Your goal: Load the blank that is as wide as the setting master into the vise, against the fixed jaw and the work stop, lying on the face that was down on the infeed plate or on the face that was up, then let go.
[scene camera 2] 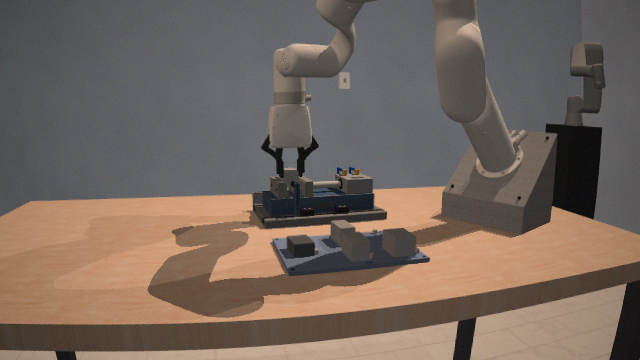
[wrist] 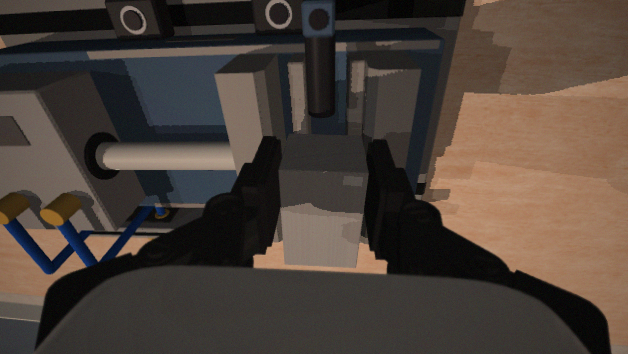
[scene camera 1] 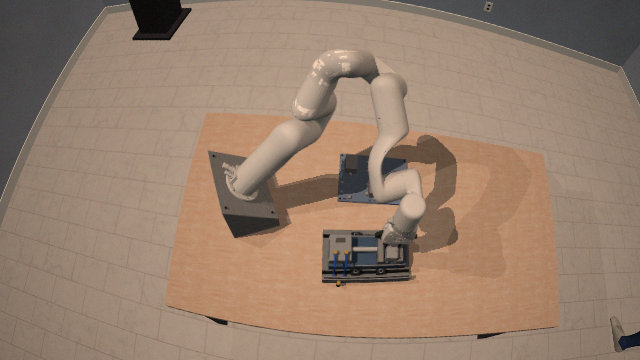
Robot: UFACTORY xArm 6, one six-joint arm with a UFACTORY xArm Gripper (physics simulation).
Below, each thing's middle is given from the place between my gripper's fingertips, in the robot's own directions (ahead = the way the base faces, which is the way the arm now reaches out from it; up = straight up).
Scene:
I see my gripper 40 mm to the right of the dark work stop rod (wrist: 319,51), 10 mm past it and 10 mm above it. The rest, counted from my hand: infeed plate (scene camera 2: 330,259) 270 mm to the left, 100 mm below, 90 mm behind; then pale rod (wrist: 192,155) 70 mm behind, 30 mm below, 20 mm to the right; then vise cylinder block (wrist: 58,112) 160 mm behind, 40 mm to the right, 30 mm below.

